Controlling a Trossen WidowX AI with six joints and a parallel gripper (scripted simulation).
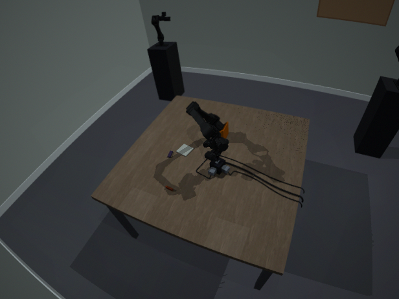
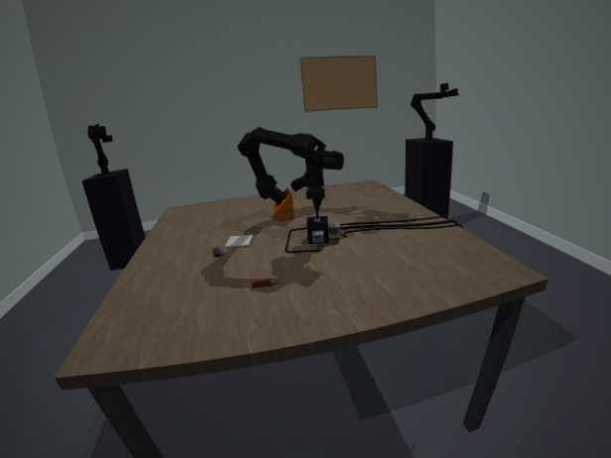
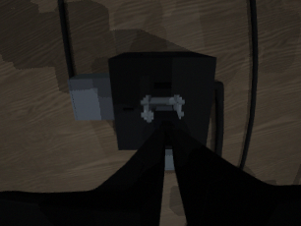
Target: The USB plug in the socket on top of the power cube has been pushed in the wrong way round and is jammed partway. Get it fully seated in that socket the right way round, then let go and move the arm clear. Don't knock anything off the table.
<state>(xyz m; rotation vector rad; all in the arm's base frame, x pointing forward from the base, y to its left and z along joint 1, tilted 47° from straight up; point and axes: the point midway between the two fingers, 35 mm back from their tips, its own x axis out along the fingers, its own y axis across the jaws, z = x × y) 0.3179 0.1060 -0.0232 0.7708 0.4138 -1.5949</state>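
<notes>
My gripper tip is 20 mm above the USB plug. Also, from my gripper tip: USB socket 40 mm below; red piece 270 mm ahead, 240 mm to the right, 100 mm below; white pad 90 mm behind, 300 mm to the right, 110 mm below.
</notes>
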